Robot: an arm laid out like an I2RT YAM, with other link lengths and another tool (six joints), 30 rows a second.
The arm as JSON. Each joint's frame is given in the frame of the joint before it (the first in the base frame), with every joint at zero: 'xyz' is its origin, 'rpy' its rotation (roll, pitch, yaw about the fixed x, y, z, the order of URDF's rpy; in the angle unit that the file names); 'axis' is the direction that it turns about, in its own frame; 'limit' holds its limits. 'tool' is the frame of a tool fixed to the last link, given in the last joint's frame.
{
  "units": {
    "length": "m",
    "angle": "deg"
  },
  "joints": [
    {
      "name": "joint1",
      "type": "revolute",
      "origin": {
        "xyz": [
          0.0,
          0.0,
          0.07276
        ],
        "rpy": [
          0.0,
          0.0,
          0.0
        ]
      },
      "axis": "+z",
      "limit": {
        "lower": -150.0,
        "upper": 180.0
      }
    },
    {
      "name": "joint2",
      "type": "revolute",
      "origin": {
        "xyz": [
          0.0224,
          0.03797,
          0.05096
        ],
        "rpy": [
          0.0,
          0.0,
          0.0
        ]
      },
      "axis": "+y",
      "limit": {
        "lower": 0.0,
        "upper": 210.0
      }
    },
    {
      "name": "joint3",
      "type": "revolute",
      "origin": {
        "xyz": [
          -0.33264,
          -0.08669,
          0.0
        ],
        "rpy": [
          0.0,
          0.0,
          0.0
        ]
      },
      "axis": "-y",
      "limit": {
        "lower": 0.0,
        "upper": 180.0
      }
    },
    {
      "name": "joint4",
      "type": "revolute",
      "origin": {
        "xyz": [
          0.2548,
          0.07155,
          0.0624
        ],
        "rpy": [
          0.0,
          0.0,
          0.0
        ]
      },
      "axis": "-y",
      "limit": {
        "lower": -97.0,
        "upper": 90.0
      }
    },
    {
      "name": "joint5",
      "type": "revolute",
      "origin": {
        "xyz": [
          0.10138,
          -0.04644,
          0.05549
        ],
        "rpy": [
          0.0,
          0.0,
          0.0
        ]
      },
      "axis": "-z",
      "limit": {
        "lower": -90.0,
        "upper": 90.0
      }
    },
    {
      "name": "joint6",
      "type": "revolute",
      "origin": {
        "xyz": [
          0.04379,
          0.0,
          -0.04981
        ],
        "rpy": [
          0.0,
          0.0,
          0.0
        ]
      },
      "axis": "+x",
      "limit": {
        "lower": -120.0,
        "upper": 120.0
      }
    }
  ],
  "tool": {
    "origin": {
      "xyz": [
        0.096,
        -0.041,
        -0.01
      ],
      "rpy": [
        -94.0,
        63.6,
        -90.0
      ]
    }
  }
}
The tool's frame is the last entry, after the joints.
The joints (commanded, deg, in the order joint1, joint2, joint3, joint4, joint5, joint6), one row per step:
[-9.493, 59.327, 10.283, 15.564, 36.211, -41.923]
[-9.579, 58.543, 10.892, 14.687, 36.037, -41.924]
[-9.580, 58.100, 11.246, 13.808, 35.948, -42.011]
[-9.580, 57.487, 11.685, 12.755, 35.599, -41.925]
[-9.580, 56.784, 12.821, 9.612, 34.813, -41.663]
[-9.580, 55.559, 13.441, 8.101, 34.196, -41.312]
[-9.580, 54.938, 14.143, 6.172, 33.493, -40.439]
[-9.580, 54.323, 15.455, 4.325, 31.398, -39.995]
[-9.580, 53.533, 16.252, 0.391, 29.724, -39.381]
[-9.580, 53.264, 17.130, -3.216, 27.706, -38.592]
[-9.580, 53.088, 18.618, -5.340, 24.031, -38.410]
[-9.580, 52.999, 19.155, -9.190, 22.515, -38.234]
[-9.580, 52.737, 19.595, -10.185, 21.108, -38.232]
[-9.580, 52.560, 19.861, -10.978, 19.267, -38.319]
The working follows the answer.
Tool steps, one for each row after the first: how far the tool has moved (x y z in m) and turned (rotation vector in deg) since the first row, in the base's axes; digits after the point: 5 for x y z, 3 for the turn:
[0.00054, -0.00018, 0.00429, 0.008, -0.524, 0.060]
[0.00046, 0.00000, 0.00568, 0.020, -0.391, 0.172]
[0.00065, 0.00051, 0.00743, 0.258, -0.481, 0.426]
[0.00094, 0.00168, 0.00746, 1.062, 0.552, 0.955]
[0.00063, 0.00265, 0.01108, 1.544, -0.072, 1.311]
[0.00034, 0.00364, 0.01139, 2.545, -0.129, 1.483]
[0.00494, 0.00636, 0.01508, 3.963, -0.677, 3.006]
[0.00282, 0.00954, 0.00965, 5.741, 1.086, 3.985]
[0.00193, 0.01319, 0.00345, 7.902, 2.823, 5.077]
[0.00868, 0.01910, 0.00453, 10.330, 2.867, 7.868]
[0.00452, 0.02279, -0.00467, 12.138, 5.761, 8.675]
[0.00574, 0.02546, -0.00493, 13.096, 5.924, 9.735]
[0.00740, 0.02905, -0.00653, 14.293, 6.153, 11.169]

Tool pose at each row, in the base's axes (x y z in m, rotation vector in deg; rounded; the steps above come from the unrounded poses):
[0.21553, -0.17413, 0.17365, -47.100, 133.347, -76.158]
[0.21607, -0.17431, 0.17794, -46.716, 132.908, -76.181]
[0.21599, -0.17413, 0.17932, -46.944, 132.936, -76.105]
[0.21619, -0.17362, 0.18107, -47.062, 132.801, -75.710]
[0.21647, -0.17245, 0.18111, -48.250, 133.588, -74.353]
[0.21616, -0.17147, 0.18473, -47.944, 133.084, -73.671]
[0.21587, -0.17049, 0.18504, -47.765, 133.377, -72.340]
[0.22047, -0.16777, 0.18873, -48.439, 132.498, -70.000]
[0.21836, -0.16459, 0.18330, -50.366, 133.865, -67.104]
[0.21747, -0.16093, 0.17710, -52.245, 135.221, -63.630]
[0.22421, -0.15503, 0.17818, -54.268, 134.079, -59.411]
[0.22005, -0.15134, 0.16897, -56.903, 136.181, -56.195]
[0.22128, -0.14867, 0.16872, -57.746, 135.801, -54.510]
[0.22294, -0.14508, 0.16711, -58.911, 135.235, -52.355]

